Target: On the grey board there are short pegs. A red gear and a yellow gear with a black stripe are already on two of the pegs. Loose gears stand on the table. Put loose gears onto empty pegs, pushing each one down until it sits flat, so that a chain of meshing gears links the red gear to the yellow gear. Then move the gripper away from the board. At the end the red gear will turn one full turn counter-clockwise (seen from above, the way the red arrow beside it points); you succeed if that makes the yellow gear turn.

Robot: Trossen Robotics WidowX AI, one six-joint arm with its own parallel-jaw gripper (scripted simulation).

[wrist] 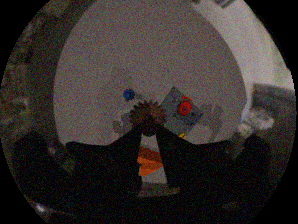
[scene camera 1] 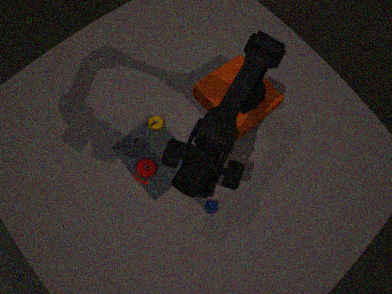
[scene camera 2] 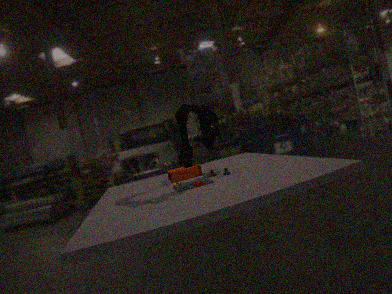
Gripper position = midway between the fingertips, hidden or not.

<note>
My gripper (scene camera 1: 199,174) carries a brown gear (wrist: 148,115).
My gripper also shows in the wrist view (wrist: 148,126).
</note>
